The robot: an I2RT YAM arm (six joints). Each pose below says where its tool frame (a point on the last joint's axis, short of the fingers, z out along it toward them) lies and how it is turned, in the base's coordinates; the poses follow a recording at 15 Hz.
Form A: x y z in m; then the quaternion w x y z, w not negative.
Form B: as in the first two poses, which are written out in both.
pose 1, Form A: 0.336, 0.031, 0.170, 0.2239, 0.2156, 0.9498, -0.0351
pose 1, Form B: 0.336, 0.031, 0.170, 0.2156, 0.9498, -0.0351, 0.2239
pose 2, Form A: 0.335, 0.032, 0.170, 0.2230, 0.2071, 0.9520, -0.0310
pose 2, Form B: 0.335, 0.032, 0.170, 0.2071, 0.9520, -0.0310, 0.2230
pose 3, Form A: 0.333, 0.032, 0.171, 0.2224, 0.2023, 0.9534, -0.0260
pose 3, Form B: 0.333, 0.032, 0.171, 0.2023, 0.9534, -0.0260, 0.2224
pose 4, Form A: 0.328, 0.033, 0.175, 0.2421, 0.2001, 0.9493, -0.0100
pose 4, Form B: 0.328, 0.033, 0.175, 0.2001, 0.9493, -0.0100, 0.2421
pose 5, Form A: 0.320, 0.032, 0.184, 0.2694, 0.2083, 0.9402, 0.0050
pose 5, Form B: 0.320, 0.032, 0.184, 0.2083, 0.9402, 0.0050, 0.2694
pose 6, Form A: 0.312, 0.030, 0.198, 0.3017, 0.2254, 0.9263, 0.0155
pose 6, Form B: 0.312, 0.030, 0.198, 0.2254, 0.9263, 0.0155, 0.3017
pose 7, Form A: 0.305, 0.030, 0.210, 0.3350, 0.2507, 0.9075, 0.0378
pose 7, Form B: 0.305, 0.030, 0.210, 0.2507, 0.9075, 0.0378, 0.3350
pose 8, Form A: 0.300, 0.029, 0.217, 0.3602, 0.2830, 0.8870, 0.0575
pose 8, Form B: 0.300, 0.029, 0.217, 0.2830, 0.8870, 0.0575, 0.3602
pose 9, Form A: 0.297, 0.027, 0.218, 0.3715, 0.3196, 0.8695, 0.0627
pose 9, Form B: 0.297, 0.027, 0.218, 0.3196, 0.8695, 0.0627, 0.3715
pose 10, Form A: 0.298, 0.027, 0.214, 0.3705, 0.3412, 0.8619, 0.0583
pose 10, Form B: 0.298, 0.027, 0.214, 0.3412, 0.8619, 0.0583, 0.3705
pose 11, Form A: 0.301, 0.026, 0.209, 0.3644, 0.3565, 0.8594, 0.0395
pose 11, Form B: 0.301, 0.026, 0.209, 0.3565, 0.8594, 0.0395, 0.3644
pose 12, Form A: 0.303, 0.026, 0.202, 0.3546, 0.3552, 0.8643, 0.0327
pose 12, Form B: 0.303, 0.026, 0.202, 0.3552, 0.8643, 0.0327, 0.3546
